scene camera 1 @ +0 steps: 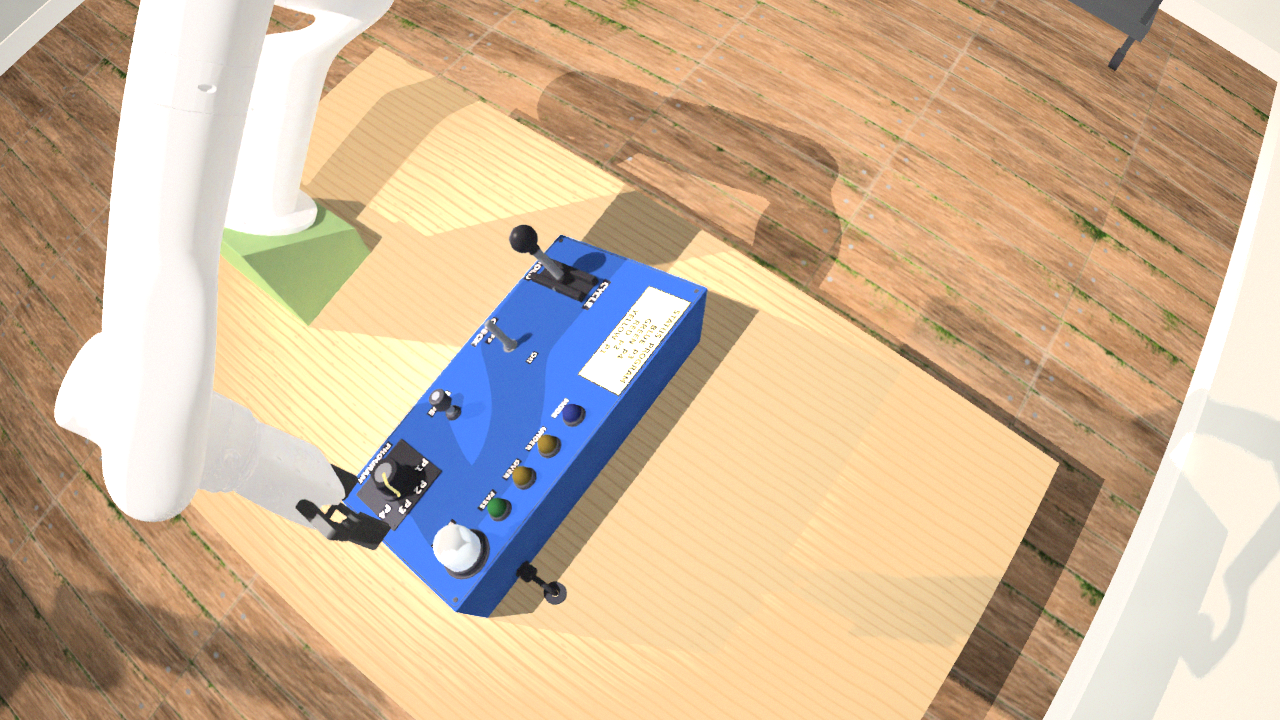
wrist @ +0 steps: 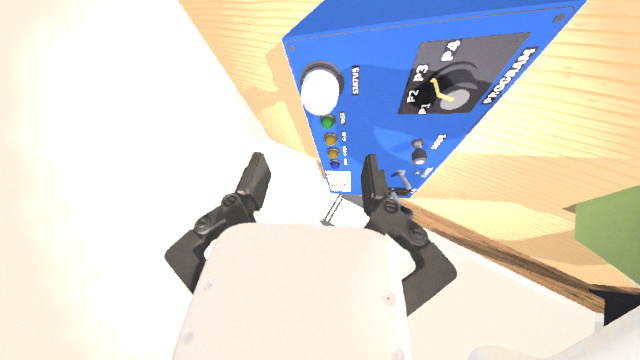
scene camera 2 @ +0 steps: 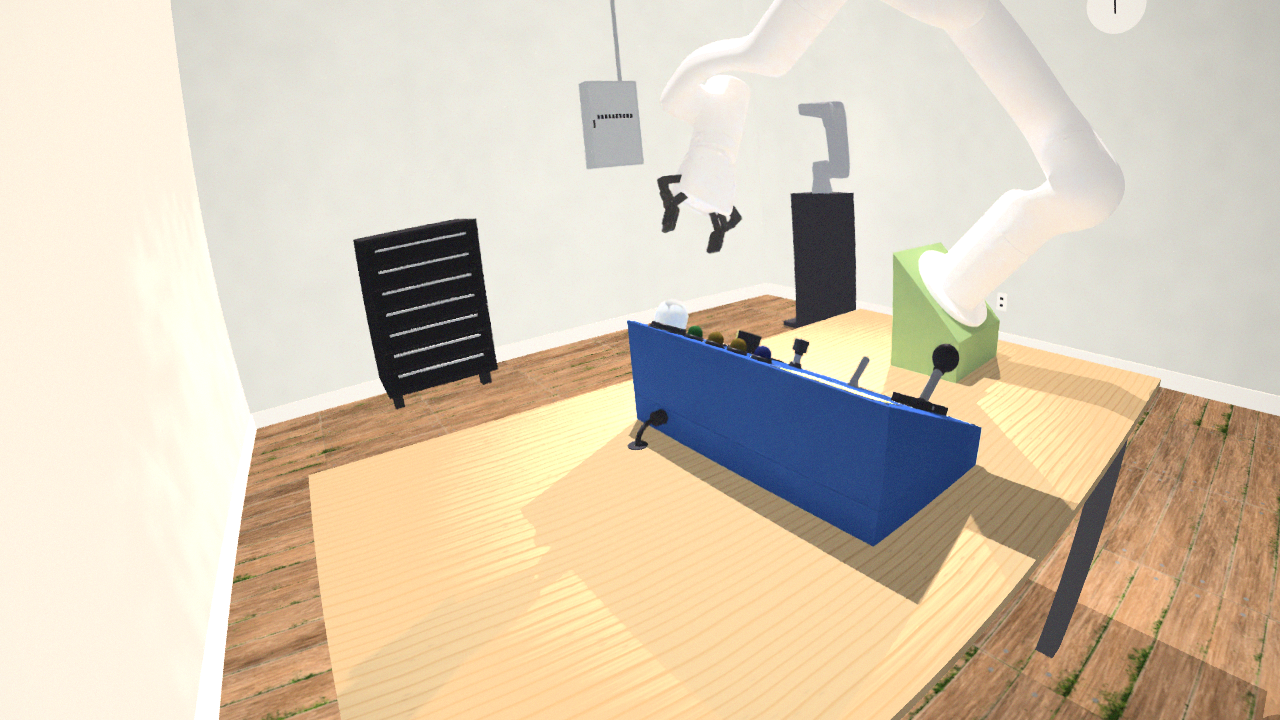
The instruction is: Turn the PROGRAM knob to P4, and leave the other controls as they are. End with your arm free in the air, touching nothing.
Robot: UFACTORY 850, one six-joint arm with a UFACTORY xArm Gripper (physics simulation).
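Observation:
The PROGRAM knob [scene camera 1: 390, 473] [scene camera 2: 750, 339] [wrist: 456, 99] is dark with a grey cap and sits on a dark plate on the blue control box [scene camera 1: 483, 394] [scene camera 2: 760, 411] [wrist: 360, 50]. Its yellow pointer line looks aimed at P3 in scene camera 1 and the wrist view. My gripper [scene camera 1: 358, 507] [scene camera 2: 691, 237] [wrist: 314, 163] is open and empty. It hangs in the air well above the box, tilted. In scene camera 1 its fingers show beside the knob's plate, and in the wrist view the knob lies to the upper right of the fingers. It touches nothing.
The box also carries a white STATUS lamp [scene camera 1: 459, 548] [scene camera 2: 670, 314] [wrist: 320, 91], a small MODE control [scene camera 1: 440, 400] [scene camera 2: 799, 349] [wrist: 419, 152], a toggle [scene camera 1: 503, 336] [scene camera 2: 859, 370] and a ball-topped lever [scene camera 1: 522, 238] [scene camera 2: 944, 358]. A black fitting [scene camera 1: 554, 591] [scene camera 2: 637, 444] sticks out of its side.

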